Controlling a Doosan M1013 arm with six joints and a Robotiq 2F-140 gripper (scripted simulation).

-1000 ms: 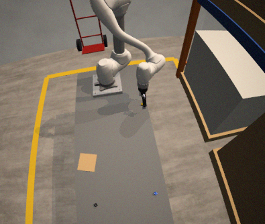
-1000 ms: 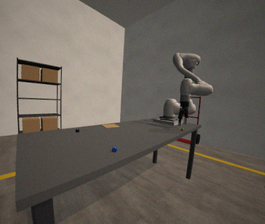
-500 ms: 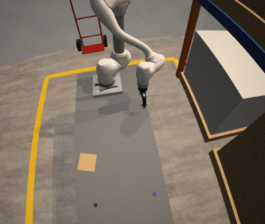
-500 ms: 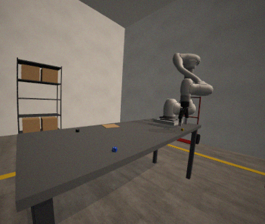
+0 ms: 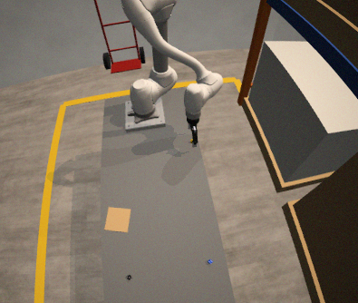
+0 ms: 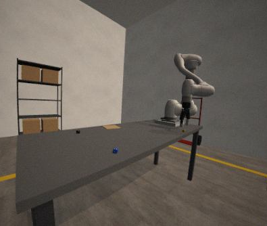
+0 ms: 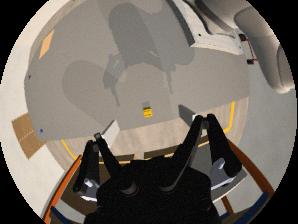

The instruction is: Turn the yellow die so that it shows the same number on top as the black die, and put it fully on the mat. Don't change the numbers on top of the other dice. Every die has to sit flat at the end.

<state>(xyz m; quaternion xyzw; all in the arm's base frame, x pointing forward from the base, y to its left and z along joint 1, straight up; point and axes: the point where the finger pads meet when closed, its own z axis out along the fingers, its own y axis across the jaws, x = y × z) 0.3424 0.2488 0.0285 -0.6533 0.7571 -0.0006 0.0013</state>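
My hand is 50 mm above the yellow die. Round my hand: blue die 760 mm ahead, 160 mm to the right, 50 mm below; then tan mat 590 mm to the right, 380 mm ahead, 60 mm below; then black die 720 mm ahead, 590 mm to the right, 50 mm below.
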